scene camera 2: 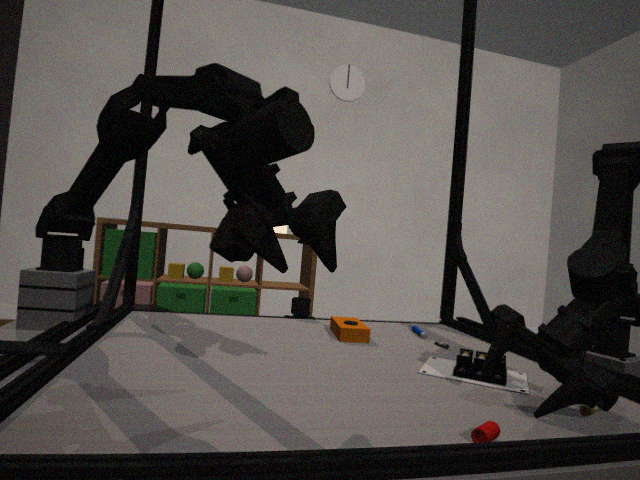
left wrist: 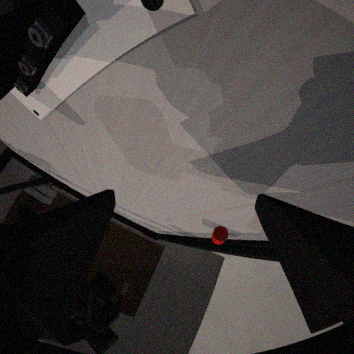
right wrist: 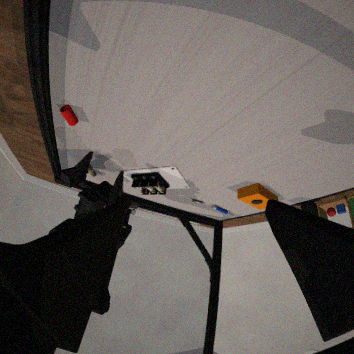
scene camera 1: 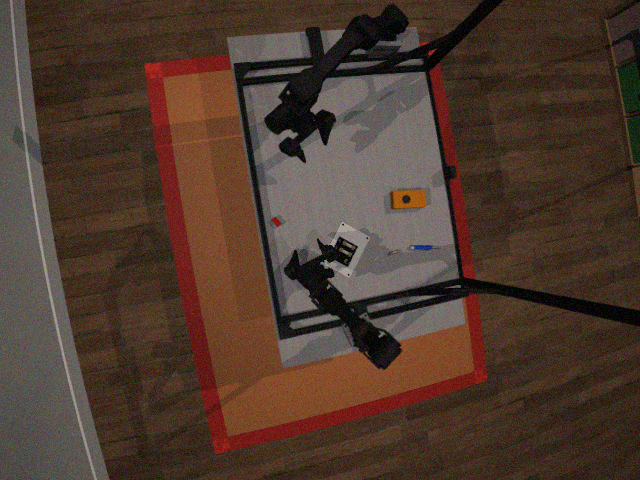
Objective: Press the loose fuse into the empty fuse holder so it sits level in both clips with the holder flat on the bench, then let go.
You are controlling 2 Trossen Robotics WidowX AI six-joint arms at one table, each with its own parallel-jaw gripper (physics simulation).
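Frame: origin at the left arm's base, x ahead, y left, z up, level; centimetres.
Where they show: left gripper, fingertip midpoint: point(scene camera 2: 507, 392) point(left wrist: 187, 199) point(right wrist: 105, 160) point(scene camera 1: 306, 244); right gripper, fingertip midpoint: point(scene camera 2: 308, 270) point(right wrist: 196, 208) point(scene camera 1: 315, 153); left arm's base at its link origin: point(scene camera 2: 610, 353); right arm's base at its link origin: point(scene camera 2: 60, 269) point(left wrist: 36, 197) point(scene camera 1: 387, 32).
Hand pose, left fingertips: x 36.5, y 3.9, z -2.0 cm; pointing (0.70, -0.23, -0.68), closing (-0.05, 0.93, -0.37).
Note:
Each offset is from my left fingertips to the top centre of the thing.
The fuse holder, a black block point(scene camera 1: 345, 251) point(scene camera 2: 466, 370) point(left wrist: 37, 60) point(right wrist: 149, 179), sits on a white plate point(scene camera 1: 356, 232) point(scene camera 2: 438, 367) point(left wrist: 82, 75) point(right wrist: 175, 179) that lies flat on the bench. Two pale fuses show in it from above. A small brass-coloured thing, probably the loose fuse @(dx -10.7, dy +6.2, dz -0.6 cm) point(scene camera 2: 587, 410) point(right wrist: 91, 171), lies on the bench, partly hidden by the left gripper. My left gripper point(scene camera 1: 308, 248) point(scene camera 2: 513, 396) point(left wrist: 187, 199) point(right wrist: 105, 160) is open and empty, low beside the holder, one finger overlapping it in scene camera 2. My right gripper point(scene camera 1: 314, 151) point(scene camera 2: 309, 270) is open and empty, high above the bench.
A red cylinder @(dx +11.8, dy +6.2, dz -0.2 cm) point(scene camera 1: 276, 221) point(scene camera 2: 485, 431) point(left wrist: 219, 235) point(right wrist: 69, 115) lies by the frame rail. An orange box @(dx -1.4, dy -42.4, dz +1.4 cm) point(scene camera 1: 398, 203) point(scene camera 2: 351, 333) point(right wrist: 251, 193), a blue-handled tool @(dx -21.4, dy -42.0, dz -0.6 cm) point(scene camera 1: 421, 247) point(scene camera 2: 417, 330) point(right wrist: 221, 209) and a small grey piece @(dx -17.2, dy -29.1, dz -1.0 cm) point(scene camera 1: 394, 252) point(scene camera 2: 441, 344) point(right wrist: 198, 200) lie beyond the holder.

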